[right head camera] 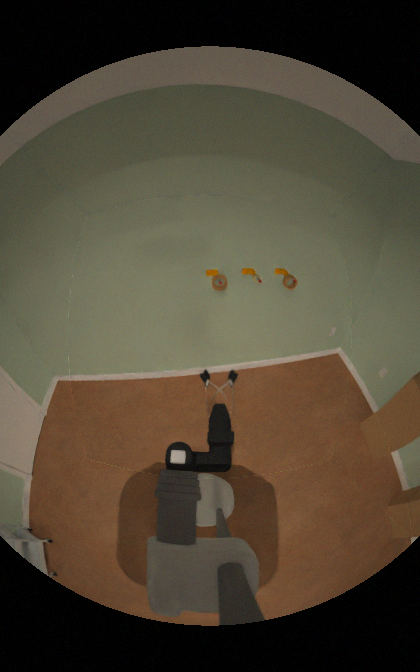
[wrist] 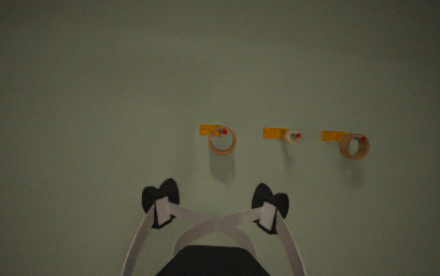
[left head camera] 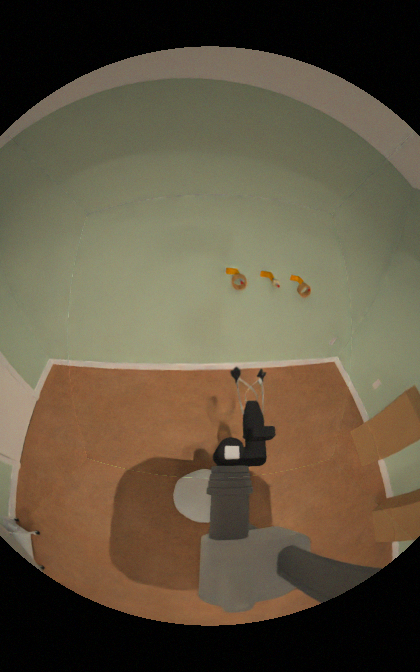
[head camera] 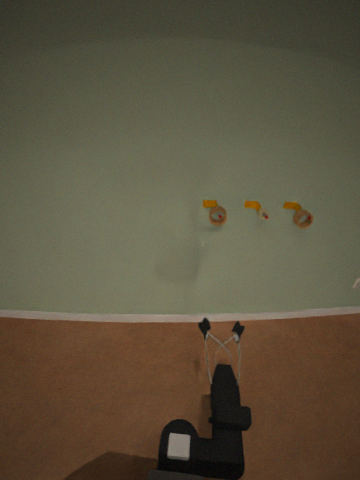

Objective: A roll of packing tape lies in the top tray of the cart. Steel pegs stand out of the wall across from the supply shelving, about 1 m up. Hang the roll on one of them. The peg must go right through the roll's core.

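Frame: origin at the robot's base, x right, y ahead, z up, level; metres.
Seen in the pictures: gripper, fingertip midpoint: (wrist: 215, 196) (head camera: 220, 320).
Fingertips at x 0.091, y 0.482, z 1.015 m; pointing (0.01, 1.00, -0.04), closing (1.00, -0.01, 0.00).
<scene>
Offsets run from my fingertips to a thing's middle. "*": to the spot under its first point.
A brown tape roll {dz +0.012, dx +0.027, dy +0.676 m} (head camera: 218, 223) (left head camera: 239, 288) (right head camera: 219, 288) (wrist: 222, 152) hangs on the left peg {* dz +0.042, dx +0.030, dy +0.598 m} (wrist: 224, 132); the peg's red tip shows inside the core. A small cream roll {dz +0.037, dx +0.273, dy +0.680 m} (wrist: 292, 142) is around the middle peg {* dz +0.044, dx +0.279, dy +0.628 m} (wrist: 298, 135). Another brown roll {dz +0.011, dx +0.521, dy +0.710 m} (head camera: 303, 226) (wrist: 364, 150) hangs on the right peg {* dz +0.041, dx +0.526, dy +0.657 m} (wrist: 363, 139). Each peg has an orange bracket. My gripper (head camera: 221, 327) (left head camera: 248, 374) (right head camera: 219, 376) (wrist: 215, 196) is open and empty, back from the wall, apart from the rolls. The hanging rolls appear above its fingertips in the wrist view.
Brown boxes or shelf parts (left head camera: 387, 427) (right head camera: 397, 425) stand at the right edge. A pale door-like panel (left head camera: 15, 405) is at the left. A light grey object with small dark wheels (left head camera: 24, 539) (right head camera: 30, 547) is at the lower left. A white baseboard (head camera: 120, 317) runs along the wall.
</scene>
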